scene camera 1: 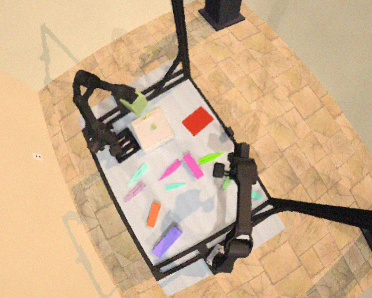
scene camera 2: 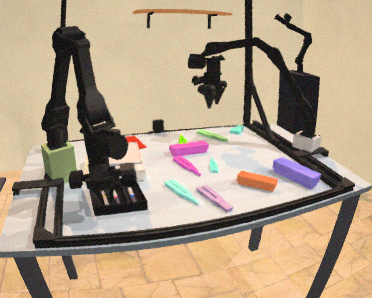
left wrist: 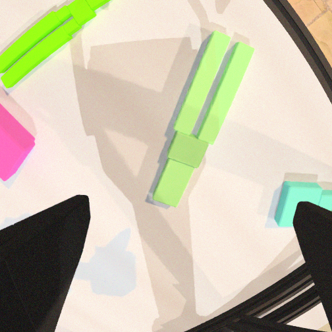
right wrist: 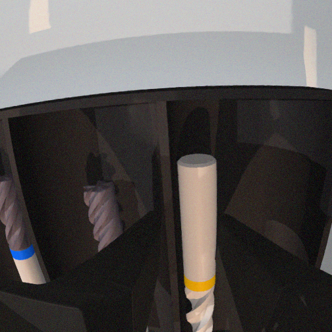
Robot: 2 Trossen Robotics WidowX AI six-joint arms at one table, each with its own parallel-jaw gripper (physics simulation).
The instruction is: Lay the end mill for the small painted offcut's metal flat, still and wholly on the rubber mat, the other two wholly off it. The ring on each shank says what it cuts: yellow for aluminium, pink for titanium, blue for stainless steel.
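Frame: origin at the left arm's base, x down, y right, z back, level; millimetres.
Seen in the pictures: left gripper, fingertip midpoint: (scene camera 2: 212,106); right gripper, fingertip midpoint: (scene camera 1: 118,143) (scene camera 2: 107,203); left arm's base, link origin: (scene camera 1: 220,260) (scene camera 2: 307,135); right arm's base, link origin: (scene camera 1: 131,97) (scene camera 2: 56,145).
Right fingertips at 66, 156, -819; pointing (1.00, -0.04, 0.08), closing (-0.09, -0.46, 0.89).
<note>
Offsets run from my right fingertips to a thing's top centre, as dx, dy, dz. "pt": to the spot under its first point.
The black tray @(-21, +15, +36) (scene camera 1: 121,159) (scene camera 2: 122,206) (right wrist: 125,96) holds three end mills side by side: one with a yellow ring @(-13, +15, +1) (scene camera 2: 105,196) (right wrist: 197,225), one @(-7, +13, +37) (scene camera 2: 116,195) (right wrist: 105,215) whose ring is hidden in the right wrist view, and one with a blue ring @(-7, -7, +80) (scene camera 2: 132,194) (right wrist: 11,215). My right gripper (scene camera 2: 106,182) (right wrist: 187,223) is low at the tray, partly open, its fingers either side of the yellow-ringed mill with narrow gaps showing. The red mat (scene camera 1: 197,121) (scene camera 2: 136,142) lies flat. A small green block @(-70, +193, +145) (scene camera 1: 153,127) sits on a cream slab. My left gripper (scene camera 2: 210,105) (left wrist: 197,211) is open and empty, high above the table.
The cream slab @(pt -53, +172, +210) (scene camera 1: 161,137) stands between tray and mat. A magenta block @(-24, +149, +430) (scene camera 1: 193,166) (scene camera 2: 189,148), an orange block @(-22, -185, +413) (scene camera 1: 153,215) (scene camera 2: 257,181) and a purple block @(-35, -253, +554) (scene camera 1: 167,241) (scene camera 2: 296,172) lie further off, among several coloured pegs. A black frame (scene camera 2: 200,225) edges the table.
</note>
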